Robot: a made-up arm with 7 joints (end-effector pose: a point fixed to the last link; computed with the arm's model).
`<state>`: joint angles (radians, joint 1 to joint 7).
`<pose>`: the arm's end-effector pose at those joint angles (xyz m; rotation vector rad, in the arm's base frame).
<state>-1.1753 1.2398 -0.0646 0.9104 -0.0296 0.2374 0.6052</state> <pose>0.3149 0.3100 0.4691 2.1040 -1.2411 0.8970</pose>
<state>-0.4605 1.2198 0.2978 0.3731 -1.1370 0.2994 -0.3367</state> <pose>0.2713 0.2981 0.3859 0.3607 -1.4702 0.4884</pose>
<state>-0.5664 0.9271 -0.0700 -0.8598 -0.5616 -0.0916 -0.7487</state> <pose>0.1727 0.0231 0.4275 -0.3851 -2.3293 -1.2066</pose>
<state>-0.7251 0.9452 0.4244 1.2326 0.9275 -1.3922 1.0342</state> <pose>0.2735 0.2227 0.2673 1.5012 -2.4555 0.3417</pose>
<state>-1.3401 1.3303 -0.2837 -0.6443 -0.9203 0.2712 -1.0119</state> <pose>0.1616 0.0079 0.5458 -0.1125 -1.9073 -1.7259</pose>
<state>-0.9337 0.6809 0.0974 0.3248 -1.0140 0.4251 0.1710</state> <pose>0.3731 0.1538 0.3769 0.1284 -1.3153 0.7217</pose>
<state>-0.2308 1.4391 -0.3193 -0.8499 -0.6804 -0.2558 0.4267</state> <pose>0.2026 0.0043 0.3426 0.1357 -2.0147 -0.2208</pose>
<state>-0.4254 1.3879 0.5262 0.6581 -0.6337 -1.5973 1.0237</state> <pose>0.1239 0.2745 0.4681 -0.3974 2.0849 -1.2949</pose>
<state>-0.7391 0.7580 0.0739 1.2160 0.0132 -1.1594 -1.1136</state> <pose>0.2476 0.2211 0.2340 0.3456 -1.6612 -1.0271</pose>
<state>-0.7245 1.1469 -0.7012 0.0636 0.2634 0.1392 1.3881</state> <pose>0.3483 0.0661 0.2768 1.9511 -2.4348 0.2897</pose>
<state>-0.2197 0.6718 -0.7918 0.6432 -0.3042 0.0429 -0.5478</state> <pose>0.1765 0.1083 0.0375 0.1597 -0.4775 -0.7531</pose>
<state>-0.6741 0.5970 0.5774 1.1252 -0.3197 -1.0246 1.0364</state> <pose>0.2340 0.2874 0.2398 1.4866 -1.2671 2.1912</pose>
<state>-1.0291 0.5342 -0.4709 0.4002 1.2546 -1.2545 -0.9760</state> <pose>0.2774 -0.0218 0.2721 -0.3784 1.1113 2.6603</pose>
